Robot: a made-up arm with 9 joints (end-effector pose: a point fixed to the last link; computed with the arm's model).
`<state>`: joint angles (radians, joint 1 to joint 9).
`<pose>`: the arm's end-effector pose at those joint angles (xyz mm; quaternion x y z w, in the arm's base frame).
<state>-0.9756 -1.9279 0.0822 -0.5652 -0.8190 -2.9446 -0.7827 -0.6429 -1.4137</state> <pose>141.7 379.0 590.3 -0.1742 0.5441 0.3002 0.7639</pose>
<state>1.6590 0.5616 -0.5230 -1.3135 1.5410 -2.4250 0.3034 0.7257 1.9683</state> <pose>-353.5 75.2 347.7 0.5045 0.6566 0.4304 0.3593</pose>
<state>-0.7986 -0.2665 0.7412 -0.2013 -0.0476 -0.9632 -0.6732 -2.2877 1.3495</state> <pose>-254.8 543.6 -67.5 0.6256 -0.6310 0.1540 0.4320</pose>
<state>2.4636 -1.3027 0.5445 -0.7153 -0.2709 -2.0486 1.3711 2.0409 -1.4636</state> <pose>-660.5 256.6 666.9 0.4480 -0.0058 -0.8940 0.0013</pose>
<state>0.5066 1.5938 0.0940 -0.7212 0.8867 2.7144 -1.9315 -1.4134 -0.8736</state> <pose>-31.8 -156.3 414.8 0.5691 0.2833 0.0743 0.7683</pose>
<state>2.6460 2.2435 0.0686 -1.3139 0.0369 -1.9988 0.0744 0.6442 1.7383</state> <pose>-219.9 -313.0 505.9 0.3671 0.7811 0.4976 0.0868</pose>
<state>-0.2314 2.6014 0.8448 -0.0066 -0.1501 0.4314 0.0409 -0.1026 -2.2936</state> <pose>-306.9 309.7 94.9 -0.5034 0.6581 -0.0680 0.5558</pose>
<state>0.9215 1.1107 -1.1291 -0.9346 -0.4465 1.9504 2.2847 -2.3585 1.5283</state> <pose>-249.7 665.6 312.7 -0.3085 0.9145 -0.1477 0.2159</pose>
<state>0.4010 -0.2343 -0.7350 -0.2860 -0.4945 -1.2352 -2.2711 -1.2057 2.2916</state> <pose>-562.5 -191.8 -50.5 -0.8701 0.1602 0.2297 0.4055</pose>
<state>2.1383 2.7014 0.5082 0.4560 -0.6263 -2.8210 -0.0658 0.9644 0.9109</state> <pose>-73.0 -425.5 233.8 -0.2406 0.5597 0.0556 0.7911</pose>
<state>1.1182 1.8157 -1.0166 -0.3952 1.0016 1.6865 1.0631 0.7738 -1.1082</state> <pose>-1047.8 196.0 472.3 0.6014 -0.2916 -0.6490 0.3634</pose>
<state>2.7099 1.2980 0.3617 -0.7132 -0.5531 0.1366 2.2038 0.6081 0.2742</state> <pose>9.3 185.9 586.6 0.4358 0.5531 0.7095 0.0279</pose>
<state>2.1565 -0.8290 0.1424 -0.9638 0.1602 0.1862 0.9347 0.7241 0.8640</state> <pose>-111.8 118.2 67.9 -0.0348 0.6873 0.0506 0.7238</pose>
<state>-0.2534 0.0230 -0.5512 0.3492 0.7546 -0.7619 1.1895 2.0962 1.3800</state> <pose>80.5 258.4 183.8 0.1536 0.4751 -0.8581 0.1199</pose>
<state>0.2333 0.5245 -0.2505 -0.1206 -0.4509 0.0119 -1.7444 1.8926 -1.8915</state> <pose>-807.3 19.6 588.4 0.2970 -0.1154 -0.4386 0.8403</pose>
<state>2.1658 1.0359 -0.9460 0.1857 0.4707 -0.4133 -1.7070 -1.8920 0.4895</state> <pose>-275.1 111.7 152.1 -0.4354 0.2294 0.4547 0.7423</pose>
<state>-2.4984 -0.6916 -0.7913 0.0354 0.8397 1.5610 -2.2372 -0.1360 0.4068</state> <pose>-155.9 183.1 -17.8 -0.1583 0.8978 0.1804 0.3692</pose>
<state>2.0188 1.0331 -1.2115 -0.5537 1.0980 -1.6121 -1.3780 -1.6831 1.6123</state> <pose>-542.8 450.2 491.0 0.2101 0.0170 0.1548 0.9652</pose>
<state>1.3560 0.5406 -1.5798 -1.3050 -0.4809 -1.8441 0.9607 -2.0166 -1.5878</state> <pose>-96.8 543.8 753.2 0.1725 0.3118 0.9155 0.1866</pose>
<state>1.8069 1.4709 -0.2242 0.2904 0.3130 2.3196 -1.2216 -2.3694 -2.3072</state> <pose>311.4 270.4 -36.1 -0.7536 -0.4089 -0.4484 0.2528</pose>
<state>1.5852 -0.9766 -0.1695 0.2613 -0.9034 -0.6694 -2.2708 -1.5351 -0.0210</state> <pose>-18.9 -253.5 330.9 0.8587 -0.1544 0.1143 0.4752</pose>
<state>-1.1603 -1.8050 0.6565 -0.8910 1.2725 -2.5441 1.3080 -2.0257 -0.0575</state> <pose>93.3 -106.5 553.4 0.1065 -0.5979 -0.2271 0.7614</pose>
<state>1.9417 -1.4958 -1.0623 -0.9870 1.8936 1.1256 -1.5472 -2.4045 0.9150</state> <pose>-536.4 -163.0 299.3 -0.0556 0.6818 0.6012 0.4130</pose>
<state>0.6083 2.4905 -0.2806 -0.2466 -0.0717 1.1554 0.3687 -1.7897 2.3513</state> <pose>-707.5 201.0 471.1 0.4069 -0.0533 -0.2104 0.8873</pose>
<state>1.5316 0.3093 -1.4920 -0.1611 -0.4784 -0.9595 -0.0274 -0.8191 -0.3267</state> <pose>-4.8 -124.4 312.6 0.6187 -0.1354 0.7391 0.2292</pose>
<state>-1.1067 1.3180 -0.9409 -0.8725 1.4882 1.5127 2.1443 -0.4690 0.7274</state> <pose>-177.3 -111.6 -296.3 -0.4436 0.8866 -0.0653 0.1134</pose>
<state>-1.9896 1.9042 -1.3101 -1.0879 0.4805 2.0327 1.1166 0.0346 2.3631</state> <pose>74.7 -555.1 -57.1 -0.5296 -0.0732 0.4676 0.7040</pose>
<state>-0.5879 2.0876 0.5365 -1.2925 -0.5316 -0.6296 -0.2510 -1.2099 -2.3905</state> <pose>-831.1 -104.9 -350.3 -0.8680 0.2925 0.2782 0.2893</pose>
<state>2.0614 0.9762 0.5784 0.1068 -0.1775 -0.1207 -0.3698 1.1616 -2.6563</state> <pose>414.1 242.2 133.6 0.2809 -0.9579 -0.0238 0.0543</pose>
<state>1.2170 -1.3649 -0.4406 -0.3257 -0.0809 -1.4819 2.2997 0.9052 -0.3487</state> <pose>-549.4 309.4 -317.5 0.3323 -0.8021 -0.4948 0.0362</pose>
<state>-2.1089 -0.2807 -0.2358 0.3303 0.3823 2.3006 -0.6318 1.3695 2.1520</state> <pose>-329.3 -75.6 -19.1 -0.7916 -0.3307 -0.3860 0.3391</pose>
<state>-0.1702 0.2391 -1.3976 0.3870 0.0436 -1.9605 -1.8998 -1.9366 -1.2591</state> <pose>364.4 123.2 545.2 0.0665 0.0174 -0.3406 0.9377</pose>
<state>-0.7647 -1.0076 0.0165 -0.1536 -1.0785 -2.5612 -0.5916 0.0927 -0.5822</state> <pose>-189.6 553.2 366.2 -0.4558 0.2664 0.4950 0.6901</pose>
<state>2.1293 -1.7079 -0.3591 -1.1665 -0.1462 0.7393 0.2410 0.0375 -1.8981</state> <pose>-231.5 -598.9 323.9 -0.3082 -0.5152 0.7997 0.0068</pose>
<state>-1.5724 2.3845 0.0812 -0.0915 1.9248 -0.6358 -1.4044 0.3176 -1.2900</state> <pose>201.0 -86.2 665.0 -0.0462 0.4952 0.4266 0.7554</pose>
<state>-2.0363 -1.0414 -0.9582 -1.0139 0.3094 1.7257 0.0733 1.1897 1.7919</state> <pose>109.2 -293.1 552.1 0.1250 0.9649 0.1909 0.1296</pose>
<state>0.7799 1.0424 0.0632 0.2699 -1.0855 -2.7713 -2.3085 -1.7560 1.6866</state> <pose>169.4 124.1 275.0 -0.3689 -0.8829 0.2902 0.0088</pose>
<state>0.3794 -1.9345 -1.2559 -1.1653 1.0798 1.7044 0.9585 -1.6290 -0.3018</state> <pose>82.8 -327.2 -390.0 -0.9510 -0.0148 -0.0888 0.2959</pose>
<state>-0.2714 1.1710 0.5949 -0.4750 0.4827 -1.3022 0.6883 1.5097 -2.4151</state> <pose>-661.9 662.7 -152.6 -0.5395 -0.0905 -0.3572 0.7570</pose>
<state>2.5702 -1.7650 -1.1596 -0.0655 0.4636 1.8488 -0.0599 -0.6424 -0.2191</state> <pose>-478.0 -532.6 474.3 0.2955 -0.3621 0.8614 0.1988</pose>
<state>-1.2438 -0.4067 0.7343 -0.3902 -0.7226 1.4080 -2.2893 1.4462 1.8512</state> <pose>343.4 340.0 -64.1 0.4335 -0.7777 0.2275 0.3943</pose>
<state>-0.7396 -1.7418 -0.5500 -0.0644 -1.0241 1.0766 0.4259 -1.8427 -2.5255</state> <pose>-382.6 -773.4 259.1 0.5444 -0.2345 0.4271 0.6828</pose>
